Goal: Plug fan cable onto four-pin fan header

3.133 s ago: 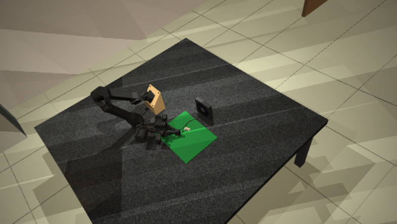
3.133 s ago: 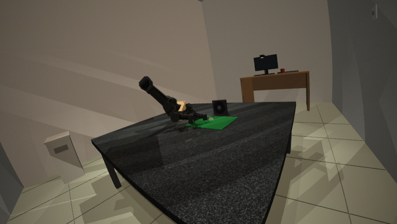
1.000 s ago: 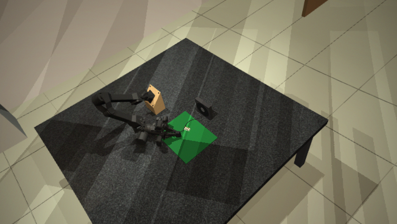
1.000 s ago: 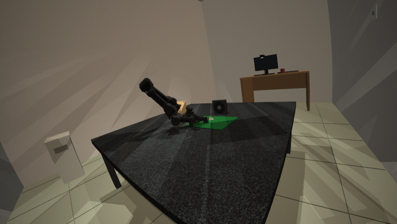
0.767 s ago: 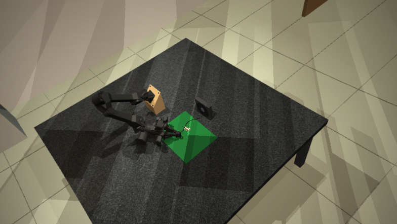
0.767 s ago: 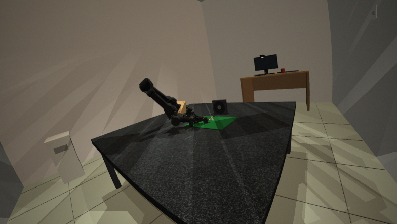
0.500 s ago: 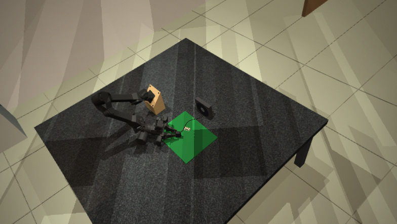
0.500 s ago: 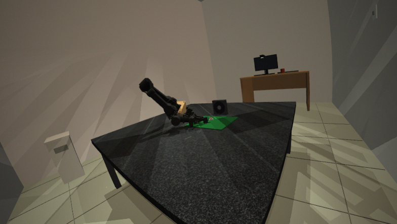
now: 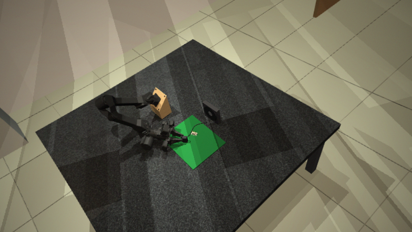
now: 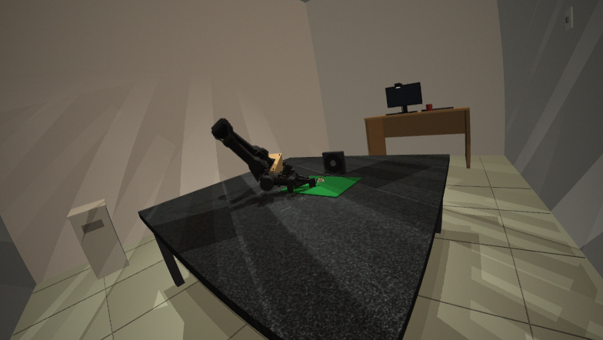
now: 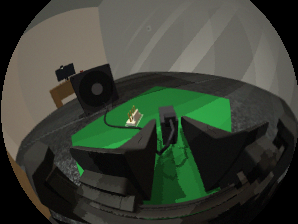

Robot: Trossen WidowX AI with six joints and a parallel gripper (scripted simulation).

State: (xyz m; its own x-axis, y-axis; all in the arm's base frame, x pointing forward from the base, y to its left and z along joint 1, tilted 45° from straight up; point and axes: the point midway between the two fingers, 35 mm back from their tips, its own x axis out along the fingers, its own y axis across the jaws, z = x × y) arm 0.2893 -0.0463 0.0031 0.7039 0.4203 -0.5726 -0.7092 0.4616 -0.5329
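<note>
Right now my gripper tip is 10 mm above the dark fan plug. Also, from my gripper tip: black fan 30 mm behind, 220 mm to the left, 20 mm above; then green board 30 mm ahead, 40 mm to the left, 50 mm below.
</note>
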